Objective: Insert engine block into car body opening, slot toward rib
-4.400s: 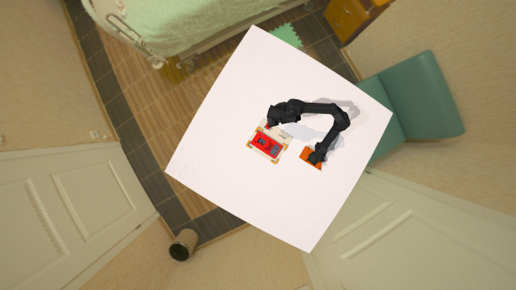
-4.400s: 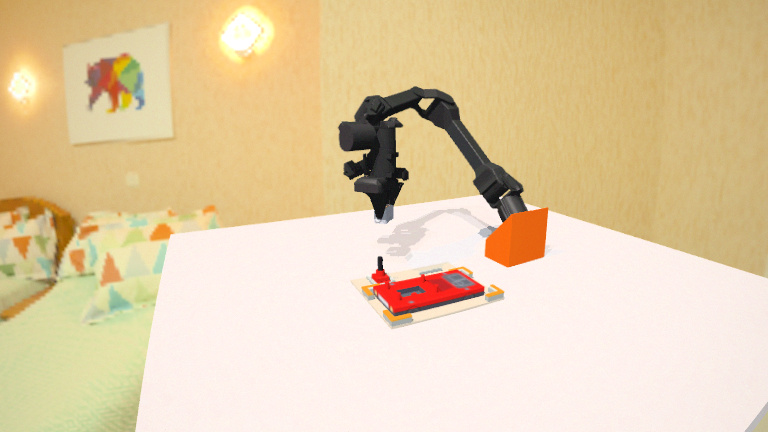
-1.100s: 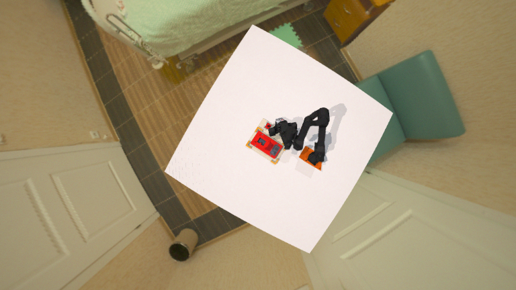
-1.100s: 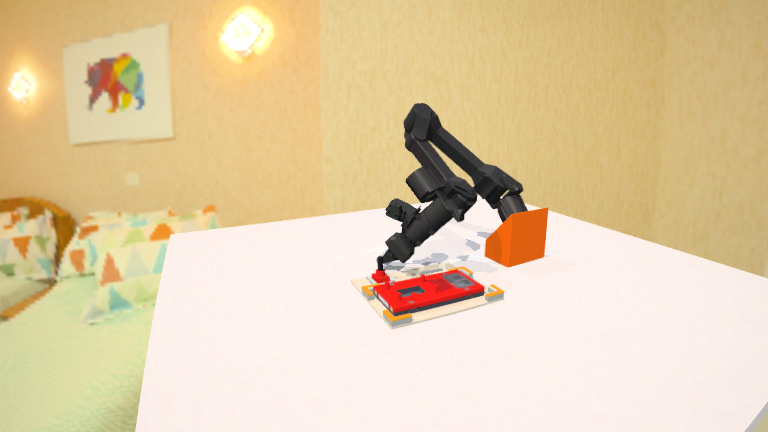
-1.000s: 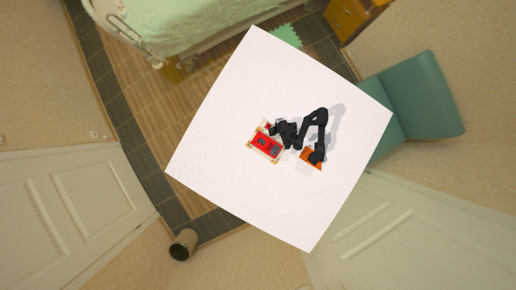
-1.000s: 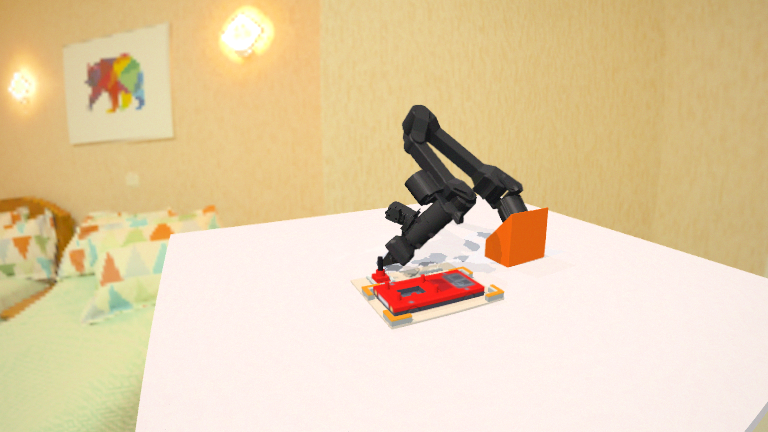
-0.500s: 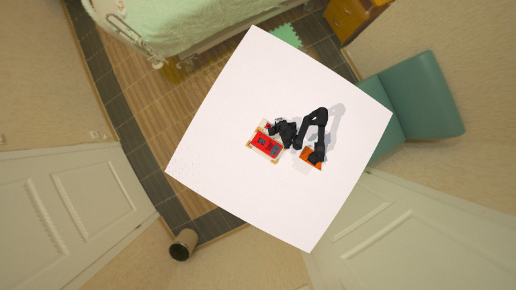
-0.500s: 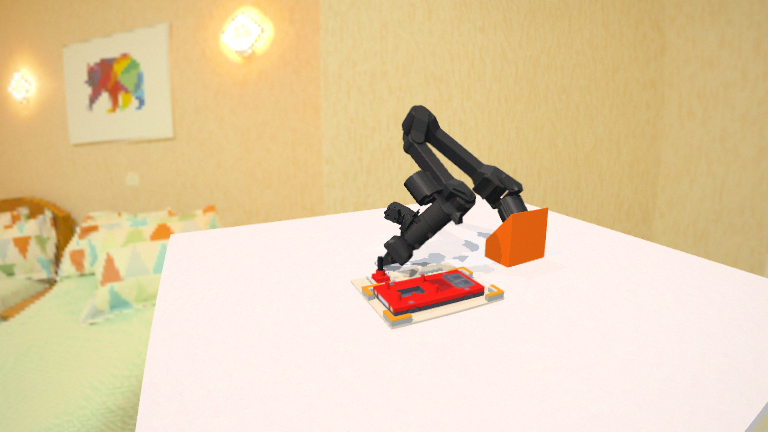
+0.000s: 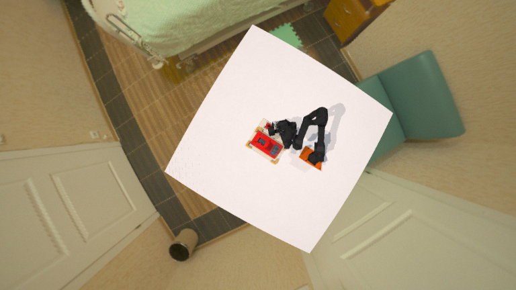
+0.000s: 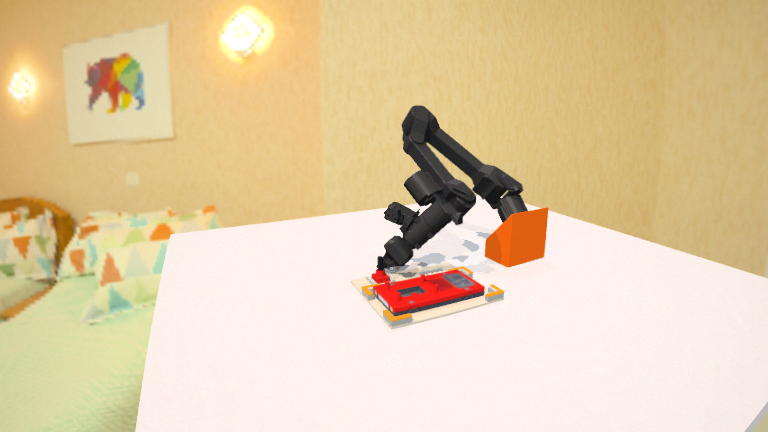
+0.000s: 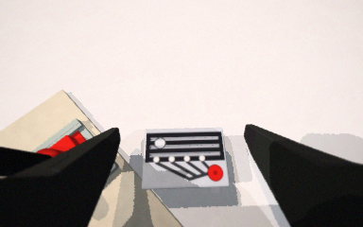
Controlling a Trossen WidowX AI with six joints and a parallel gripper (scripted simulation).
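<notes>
Now: the grey engine block 10 mm to the left of my gripper tip, 10 mm below it and 10 mm behind it.
</notes>
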